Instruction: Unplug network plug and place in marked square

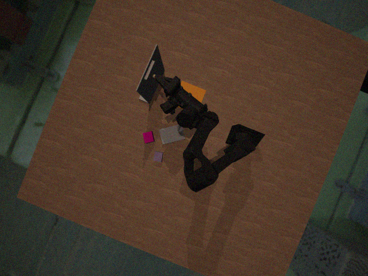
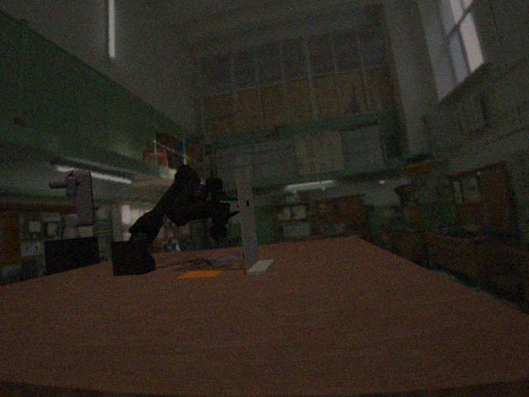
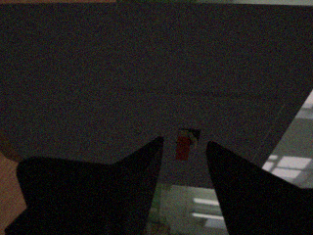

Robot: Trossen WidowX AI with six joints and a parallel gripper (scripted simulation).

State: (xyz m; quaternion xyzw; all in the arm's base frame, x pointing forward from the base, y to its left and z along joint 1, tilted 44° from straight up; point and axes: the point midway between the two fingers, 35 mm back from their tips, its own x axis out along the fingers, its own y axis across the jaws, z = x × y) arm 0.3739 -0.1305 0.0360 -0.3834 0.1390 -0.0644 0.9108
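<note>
The orange marked square lies 190 mm below my gripper tip, 130 mm behind it and 10 mm to the right of it. Round my gripper tip: network plug 10 mm ahead; then upright grey panel 70 mm below, 30 mm ahead; then grey flat plate 190 mm below, 180 mm to the left, 120 mm behind.
</note>
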